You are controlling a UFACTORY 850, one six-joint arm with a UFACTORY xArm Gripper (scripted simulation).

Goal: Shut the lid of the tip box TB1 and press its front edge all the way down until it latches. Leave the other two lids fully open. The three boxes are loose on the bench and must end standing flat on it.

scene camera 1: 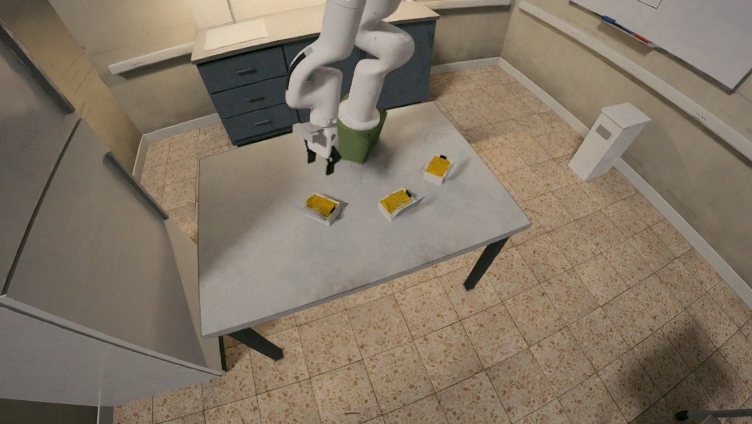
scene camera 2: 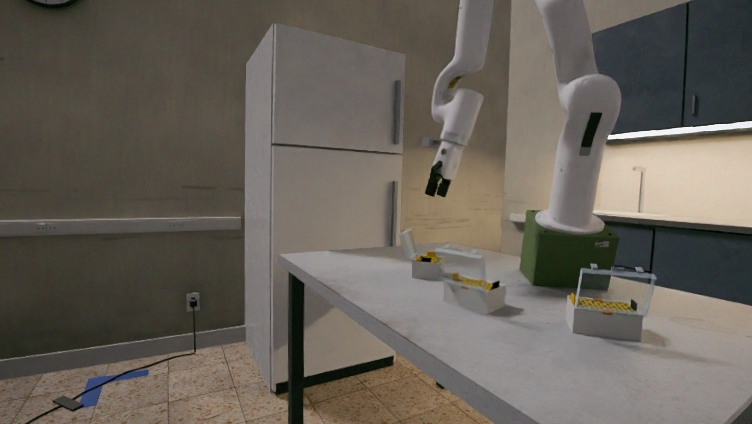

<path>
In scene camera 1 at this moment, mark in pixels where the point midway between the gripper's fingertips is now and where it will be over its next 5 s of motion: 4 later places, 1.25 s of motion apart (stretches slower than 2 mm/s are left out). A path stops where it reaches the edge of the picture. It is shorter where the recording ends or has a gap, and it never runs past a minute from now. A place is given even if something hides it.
My gripper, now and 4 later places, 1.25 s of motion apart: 320, 168; 342, 156; 346, 186; 344, 173; 340, 166
</path>
